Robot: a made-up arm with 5 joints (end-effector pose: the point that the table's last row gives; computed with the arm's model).
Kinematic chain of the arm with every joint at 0, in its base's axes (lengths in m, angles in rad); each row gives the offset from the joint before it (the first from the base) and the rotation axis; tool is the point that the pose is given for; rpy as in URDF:
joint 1: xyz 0 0 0.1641 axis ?
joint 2: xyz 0 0 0 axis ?
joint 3: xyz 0.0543 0 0.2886 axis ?
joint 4: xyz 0.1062 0 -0.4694 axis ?
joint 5: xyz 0.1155 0 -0.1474 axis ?
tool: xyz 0 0 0 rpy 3.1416 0 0
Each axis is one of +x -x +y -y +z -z.
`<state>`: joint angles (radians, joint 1 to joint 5).
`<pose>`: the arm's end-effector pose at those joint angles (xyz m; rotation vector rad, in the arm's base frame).
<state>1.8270 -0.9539 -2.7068 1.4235 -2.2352</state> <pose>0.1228 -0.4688 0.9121 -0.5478 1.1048 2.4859</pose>
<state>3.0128 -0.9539 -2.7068 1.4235 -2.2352</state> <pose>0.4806 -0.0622 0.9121 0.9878 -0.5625 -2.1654</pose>
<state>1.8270 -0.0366 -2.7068 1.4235 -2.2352</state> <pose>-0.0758 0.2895 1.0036 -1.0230 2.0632 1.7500</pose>
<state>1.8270 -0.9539 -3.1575 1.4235 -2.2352</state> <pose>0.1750 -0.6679 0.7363 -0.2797 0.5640 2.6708</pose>
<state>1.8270 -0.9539 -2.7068 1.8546 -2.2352</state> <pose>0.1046 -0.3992 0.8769 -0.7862 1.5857 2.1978</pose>
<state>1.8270 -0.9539 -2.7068 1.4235 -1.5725</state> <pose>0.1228 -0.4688 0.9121 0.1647 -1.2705 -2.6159</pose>
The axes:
joint 1: +z
joint 2: +y
joint 3: +y
joint 4: +y
joint 5: -z

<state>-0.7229 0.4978 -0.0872 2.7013 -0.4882</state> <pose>-0.0182 0.0161 0.0629 -0.0346 0.0041 1.9303</pose>
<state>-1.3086 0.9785 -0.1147 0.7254 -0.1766</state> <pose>-0.0435 0.1619 -0.2182 -1.4410 0.9156 1.2811</pose>
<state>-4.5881 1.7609 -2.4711 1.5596 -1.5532</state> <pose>-0.0775 0.6205 -0.4145 -0.1499 2.8065 -1.2678</pose>
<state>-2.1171 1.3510 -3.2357 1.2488 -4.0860</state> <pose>-0.4612 -0.7584 0.3700 1.6382 2.4661 -0.9736</pose>
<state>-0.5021 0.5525 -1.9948 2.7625 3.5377</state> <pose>0.4932 -0.2708 0.2780 -0.7910 -1.6414 -0.0749</pose>
